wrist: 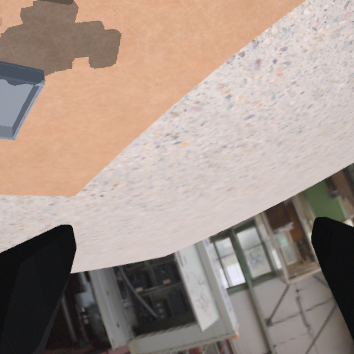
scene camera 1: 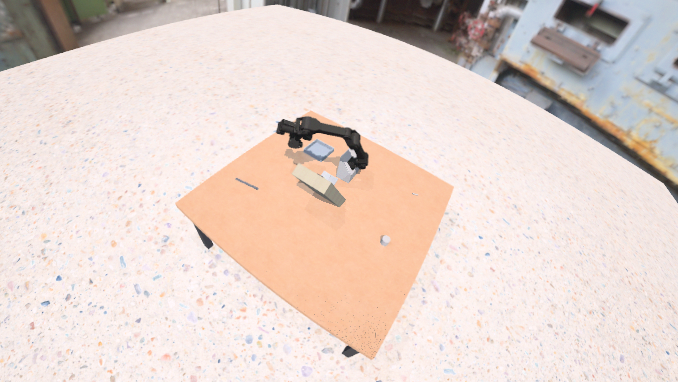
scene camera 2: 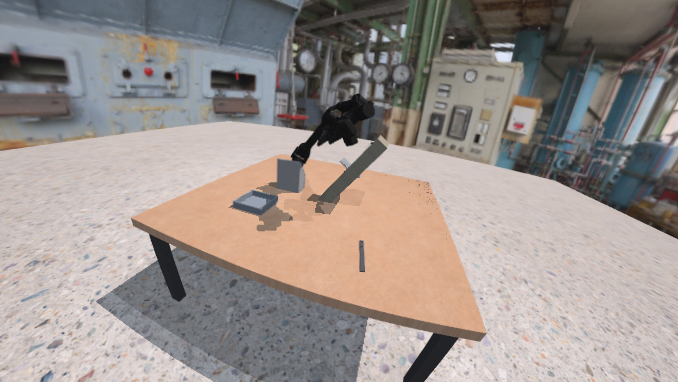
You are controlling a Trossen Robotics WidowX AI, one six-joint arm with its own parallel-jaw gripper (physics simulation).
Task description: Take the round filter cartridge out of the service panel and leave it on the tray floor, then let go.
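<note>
A beige slab-like housing point(scene camera 1: 312, 179) point(scene camera 2: 357, 167), probably the service panel, leans at a steep tilt on the table. A small pale part point(scene camera 1: 329, 177) point(scene camera 2: 345, 163) shows at its arm-facing side. I cannot make out the round filter cartridge there. The blue-grey tray point(scene camera 1: 312, 156) point(scene camera 2: 256, 209) point(wrist: 37, 82) lies flat with low walls; it is cut off at the left of the wrist view. My gripper point(scene camera 2: 326, 140) point(wrist: 196, 235) is open and empty, high above the table between panel and tray; its fingertips are hard to make out in scene camera 1.
A grey upright block point(scene camera 1: 346, 170) point(scene camera 2: 289, 176) stands by the arm's base. A dark thin bar point(scene camera 1: 246, 184) point(scene camera 2: 362, 256) lies on the table point(scene camera 1: 280, 235) point(scene camera 2: 300, 260). A small whitish cylinder point(scene camera 1: 385, 240) and a tiny pale piece point(scene camera 1: 415, 194) are also on the table.
</note>
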